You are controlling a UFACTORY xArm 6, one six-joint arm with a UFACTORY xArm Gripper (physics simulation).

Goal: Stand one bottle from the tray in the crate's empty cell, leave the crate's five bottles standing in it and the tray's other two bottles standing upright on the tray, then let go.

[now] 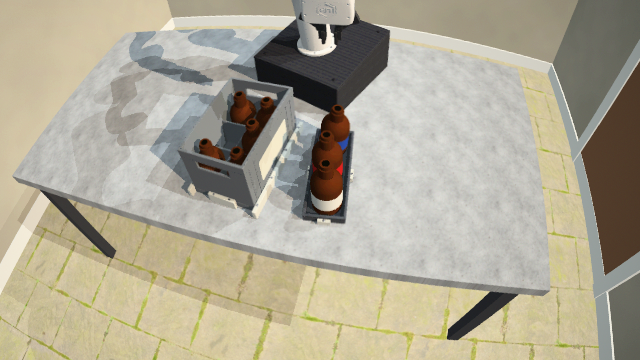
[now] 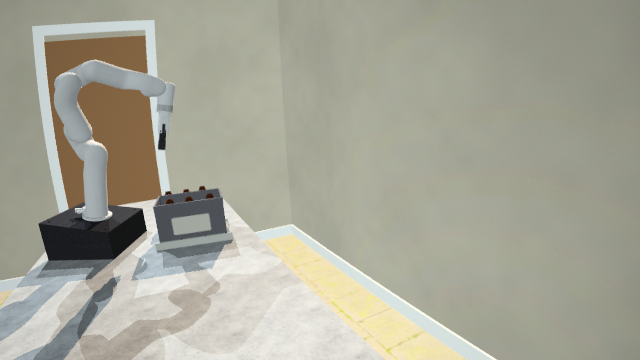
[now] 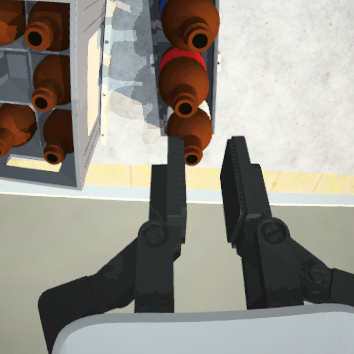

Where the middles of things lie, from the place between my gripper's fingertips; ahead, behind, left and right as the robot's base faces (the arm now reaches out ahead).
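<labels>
The red-banded bottle (image 1: pixel 326 148) is 280 mm below my hand and 90 mm ahead of it. There is the crate panel (image 3: pixel 94 41) too, and that panel is also 280 mm below my hand, while being 140 mm to the right of it and 80 mm ahead of it.
</labels>
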